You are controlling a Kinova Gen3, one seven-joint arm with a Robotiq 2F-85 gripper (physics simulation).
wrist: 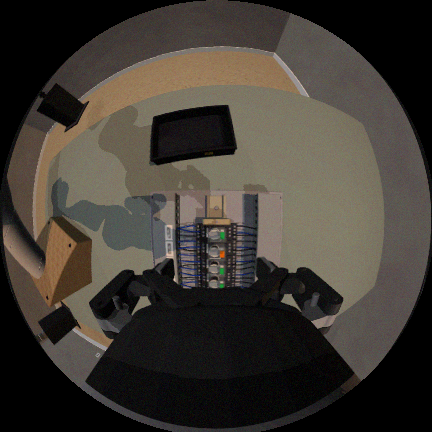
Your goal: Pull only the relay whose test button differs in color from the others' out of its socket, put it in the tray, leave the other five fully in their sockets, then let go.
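Pixels of known places: gripper, fingertip midpoint: [214,267]; arm's base, origin of the base link: [37,263].
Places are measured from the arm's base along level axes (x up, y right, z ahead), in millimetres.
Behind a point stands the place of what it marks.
A row of relays stands in sockets on a rail in the lower middle of the wrist view. The relay with the orange button [216,251] @(x -98, y -101, z 471 mm) is second from the top and sits in the row. Relays with green buttons show above it [216,234] @(x -98, y -127, z 469 mm) and below it [215,267] @(x -98, y -75, z 471 mm) [215,283] @(x -98, y -47, z 473 mm); the rest of the row is hidden behind the gripper body. My gripper [214,267] @(x -22, y -104, z 468 mm) is open, its fingers wide apart on either side of the row, with nothing between them. The black tray [192,135] @(x -162, y -318, z 406 mm) lies beyond the panel, towards the top, and looks empty.
The relays' light panel [270,225] @(x -123, y -144, z 561 mm) carries two slotted wire ducts [250,215] @(x -163, y -158, z 533 mm) and blue wires on both sides of the row. A tan end block [216,221] @(x -125, y -144, z 468 mm) adjoins the top relay. A wooden block [67,260] @(x -67, y -30, z 132 mm) stands at the left, with dark box-shaped objects [61,106] [59,325] near the left edge.
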